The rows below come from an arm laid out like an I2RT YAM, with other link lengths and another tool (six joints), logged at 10 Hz.
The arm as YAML. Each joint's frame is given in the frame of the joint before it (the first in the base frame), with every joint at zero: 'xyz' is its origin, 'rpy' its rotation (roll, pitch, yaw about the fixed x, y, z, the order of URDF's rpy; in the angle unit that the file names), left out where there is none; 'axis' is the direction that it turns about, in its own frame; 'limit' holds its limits. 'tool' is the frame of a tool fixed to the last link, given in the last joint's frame.
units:
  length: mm
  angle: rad
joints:
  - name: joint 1
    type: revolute
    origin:
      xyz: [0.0, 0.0, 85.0]
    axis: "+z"
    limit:
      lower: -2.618
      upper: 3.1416
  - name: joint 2
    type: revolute
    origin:
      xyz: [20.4, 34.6, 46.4]
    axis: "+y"
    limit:
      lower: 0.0
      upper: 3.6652
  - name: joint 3
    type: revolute
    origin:
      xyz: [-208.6, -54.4, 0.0]
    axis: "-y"
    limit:
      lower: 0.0
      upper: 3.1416
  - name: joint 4
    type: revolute
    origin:
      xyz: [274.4, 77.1, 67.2]
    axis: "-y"
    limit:
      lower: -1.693
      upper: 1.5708
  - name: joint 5
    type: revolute
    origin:
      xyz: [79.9, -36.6, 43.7]
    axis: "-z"
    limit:
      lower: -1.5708
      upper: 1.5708
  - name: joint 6
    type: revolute
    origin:
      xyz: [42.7, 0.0, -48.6]
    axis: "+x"
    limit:
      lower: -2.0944
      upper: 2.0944
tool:
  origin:
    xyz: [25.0, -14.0, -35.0]
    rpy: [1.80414, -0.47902, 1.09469]
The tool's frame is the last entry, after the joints.
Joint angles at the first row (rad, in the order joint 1, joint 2, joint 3, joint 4, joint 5, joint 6):
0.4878 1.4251 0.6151 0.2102 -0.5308 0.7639
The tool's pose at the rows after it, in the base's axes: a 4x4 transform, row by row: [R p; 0 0 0 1], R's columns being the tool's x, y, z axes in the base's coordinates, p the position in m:
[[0.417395 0.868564 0.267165 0.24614], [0.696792 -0.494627 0.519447 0.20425], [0.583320 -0.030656 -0.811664 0.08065], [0 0 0 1]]
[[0.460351 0.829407 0.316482 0.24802], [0.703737 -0.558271 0.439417 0.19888], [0.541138 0.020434 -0.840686 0.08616], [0 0 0 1]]
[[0.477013 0.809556 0.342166 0.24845], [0.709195 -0.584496 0.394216 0.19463], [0.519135 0.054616 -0.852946 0.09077], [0 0 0 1]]
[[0.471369 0.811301 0.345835 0.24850], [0.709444 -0.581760 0.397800 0.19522], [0.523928 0.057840 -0.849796 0.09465], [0 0 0 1]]
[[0.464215 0.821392 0.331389 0.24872], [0.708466 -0.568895 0.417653 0.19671], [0.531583 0.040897 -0.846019 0.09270], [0 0 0 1]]
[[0.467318 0.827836 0.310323 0.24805], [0.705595 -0.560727 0.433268 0.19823], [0.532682 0.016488 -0.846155 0.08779], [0 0 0 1]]
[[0.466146 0.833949 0.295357 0.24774], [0.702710 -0.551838 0.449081 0.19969], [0.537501 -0.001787 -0.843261 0.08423], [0 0 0 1]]
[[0.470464 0.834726 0.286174 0.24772], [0.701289 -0.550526 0.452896 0.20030], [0.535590 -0.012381 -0.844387 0.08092], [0 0 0 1]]
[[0.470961 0.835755 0.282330 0.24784], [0.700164 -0.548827 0.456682 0.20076], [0.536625 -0.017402 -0.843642 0.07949], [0 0 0 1]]
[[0.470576 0.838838 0.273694 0.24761], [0.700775 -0.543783 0.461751 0.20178], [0.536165 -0.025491 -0.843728 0.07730], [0 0 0 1]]
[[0.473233 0.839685 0.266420 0.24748], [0.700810 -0.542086 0.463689 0.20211], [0.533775 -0.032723 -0.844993 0.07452], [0 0 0 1]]
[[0.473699 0.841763 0.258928 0.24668], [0.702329 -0.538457 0.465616 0.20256], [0.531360 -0.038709 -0.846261 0.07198], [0 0 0 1]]
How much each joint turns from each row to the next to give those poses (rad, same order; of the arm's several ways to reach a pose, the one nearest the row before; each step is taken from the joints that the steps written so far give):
0.0000 -0.0184 0.0016 -0.0306 0.0352 -0.0076
0.0015 -0.0413 0.0076 -0.0734 0.1025 -0.0138
-0.0015 -0.0308 0.0031 -0.0462 0.0510 -0.0153
0.0015 -0.0108 0.0046 -0.0094 -0.0015 -0.0016
-0.0015 0.0153 0.0016 0.0153 -0.0260 0.0045
0.0000 0.0230 -0.0016 0.0184 -0.0215 0.0123
0.0000 0.0184 -0.0015 0.0199 -0.0199 0.0092
0.0000 0.0154 0.0000 0.0109 -0.0062 0.0062
0.0000 0.0077 0.0000 0.0076 -0.0047 0.0030
0.0015 0.0122 0.0015 0.0077 -0.0076 0.0031
0.0000 0.0123 0.0000 0.0077 -0.0046 0.0031
0.0015 0.0092 -0.0015 0.0060 -0.0046 0.0015

